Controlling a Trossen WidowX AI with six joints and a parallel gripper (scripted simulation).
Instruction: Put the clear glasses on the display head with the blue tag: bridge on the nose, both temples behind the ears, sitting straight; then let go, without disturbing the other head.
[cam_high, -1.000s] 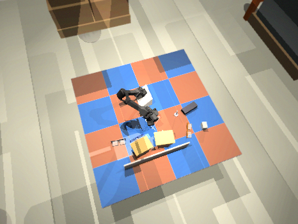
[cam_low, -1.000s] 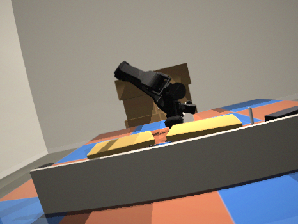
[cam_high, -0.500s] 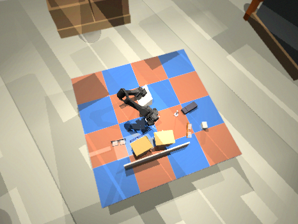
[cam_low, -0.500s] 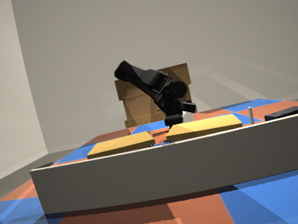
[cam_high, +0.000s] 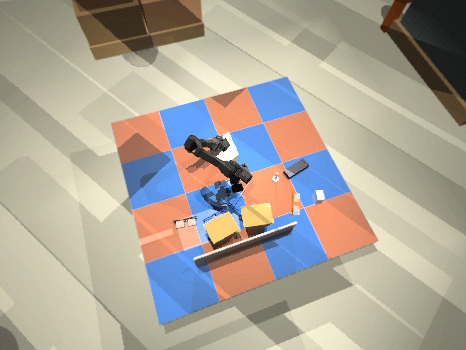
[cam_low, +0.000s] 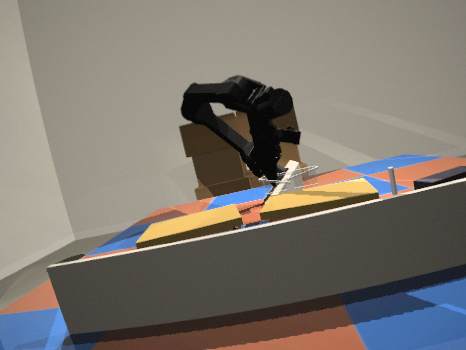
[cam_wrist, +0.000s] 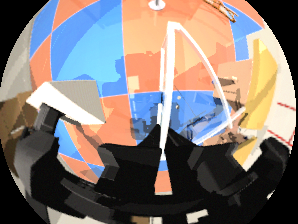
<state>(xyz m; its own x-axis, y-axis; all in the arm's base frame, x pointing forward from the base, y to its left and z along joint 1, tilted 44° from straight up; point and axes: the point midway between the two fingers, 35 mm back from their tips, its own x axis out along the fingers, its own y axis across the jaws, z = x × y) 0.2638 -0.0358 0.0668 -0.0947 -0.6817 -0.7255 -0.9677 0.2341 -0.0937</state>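
The upright pin is 6 cm ahead of my gripper tip, 27 cm to the left of it and 8 cm below it. Also, from my gripper tip: long white wall (34 cm ahead, 10 cm to the right, 5 cm below); black case (6 cm ahead, 42 cm to the left, 8 cm below); white cube (29 cm ahead, 44 cm to the left, 7 cm below).
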